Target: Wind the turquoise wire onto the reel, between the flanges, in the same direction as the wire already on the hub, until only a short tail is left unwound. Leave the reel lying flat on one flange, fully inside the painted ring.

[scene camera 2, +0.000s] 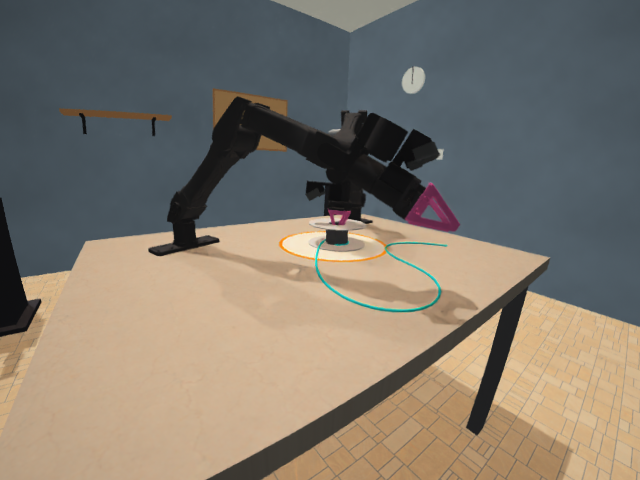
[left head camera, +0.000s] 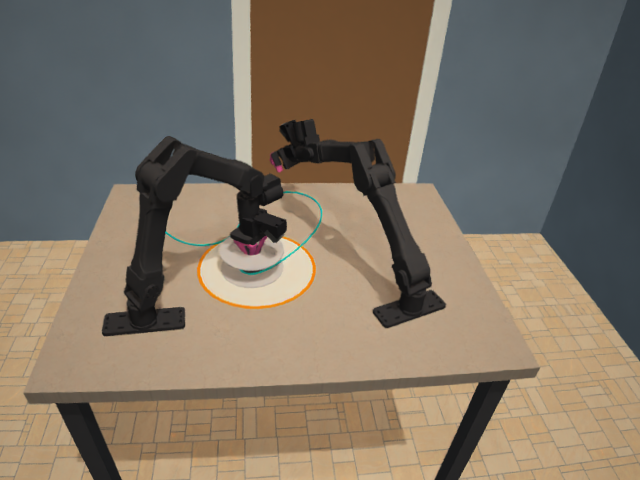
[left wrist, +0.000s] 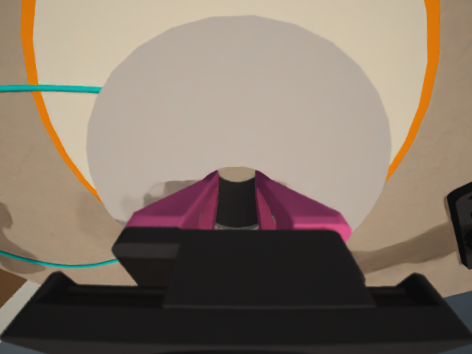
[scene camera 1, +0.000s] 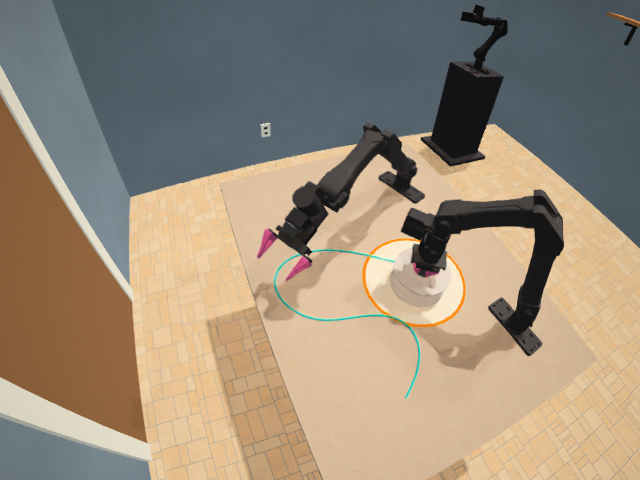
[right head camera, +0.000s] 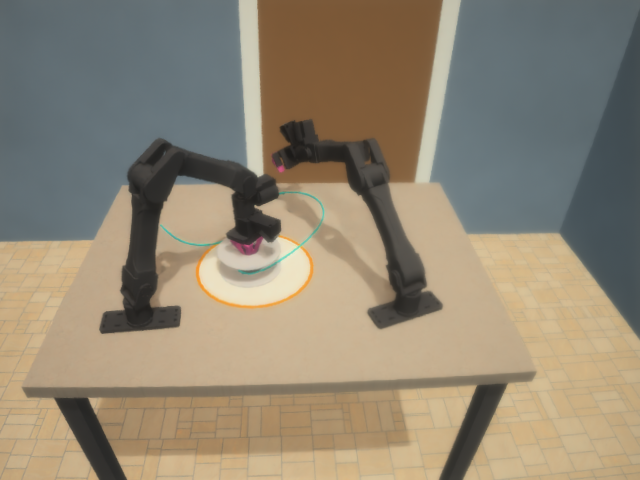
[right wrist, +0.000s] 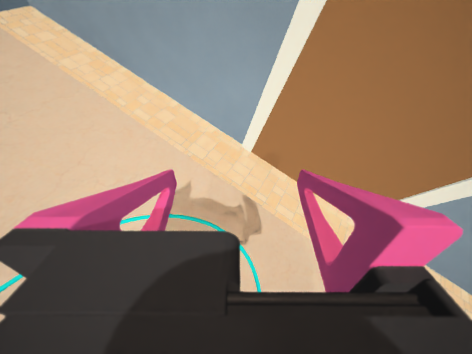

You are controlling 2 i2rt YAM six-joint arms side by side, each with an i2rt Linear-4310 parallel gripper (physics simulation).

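Seen in the pictures: left gripper, fingertip midpoint: (scene camera 2: 336,231) (left head camera: 252,257) (left wrist: 236,177) (scene camera 1: 420,274) (right head camera: 250,257); right gripper, fingertip midpoint: (scene camera 2: 453,228) (left head camera: 282,155) (scene camera 1: 271,269) (right head camera: 284,155) (right wrist: 236,176); left arm's base, link origin: (left head camera: 144,322) (scene camera 1: 514,326) (right head camera: 141,320); right arm's base, link origin: (scene camera 2: 185,246) (left head camera: 409,309) (scene camera 1: 401,187) (right head camera: 405,310).
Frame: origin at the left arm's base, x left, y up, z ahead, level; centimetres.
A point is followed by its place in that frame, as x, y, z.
Observation:
The white reel (left head camera: 275,254) {-35.2, 6.6, 14.9} (right head camera: 225,258) {-22.3, 6.5, 14.7} (scene camera 1: 408,290) {-27.7, 0.4, 22.9} (scene camera 2: 356,225) {-26.3, 6.5, 23.7} (left wrist: 235,100) {-33.5, 6.5, 14.2} lies flat on one flange inside the orange ring (left head camera: 314,268) {-46.7, 0.0, 15.2} (scene camera 1: 363,273) {-39.8, 0.0, 31.7} (scene camera 2: 280,242) {-43.1, 0.0, 7.4}. Turquoise wire (left head camera: 321,212) {-54.9, 0.4, 43.5} (right head camera: 323,212) {-54.9, 0.5, 43.4} (scene camera 2: 439,291) {-38.9, 0.4, 57.1} (left wrist: 65,88) {-42.6, 0.5, 24.0} leaves between the flanges and curves loosely across the table. Its free end shows in scene camera 1. My left gripper (scene camera 1: 425,273) {-29.1, 3.7, 18.1} (scene camera 2: 338,223) {-29.1, 3.7, 18.1} (left wrist: 236,177) {-29.1, 3.7, 18.1} points down, fingertips close together at the hub's dark centre, holding the reel. My right gripper (scene camera 1: 273,268) {-43.5, 14.4, 59.5} (right wrist: 236,176) {-43.5, 14.4, 59.5} is wide open and empty, above the wire loop near the table edge.
The right forearm reaches over the table (left head camera: 310,351) {-39.4, 0.0, -15.1} on the door side. The left arm's base plate (left head camera: 116,322) {6.7, 1.0, -0.1} and the right arm's base plate (left head camera: 385,316) {-60.8, 1.0, -7.6} stand on either side of the ring. A black pedestal (scene camera 1: 465,113) stands beyond the table.

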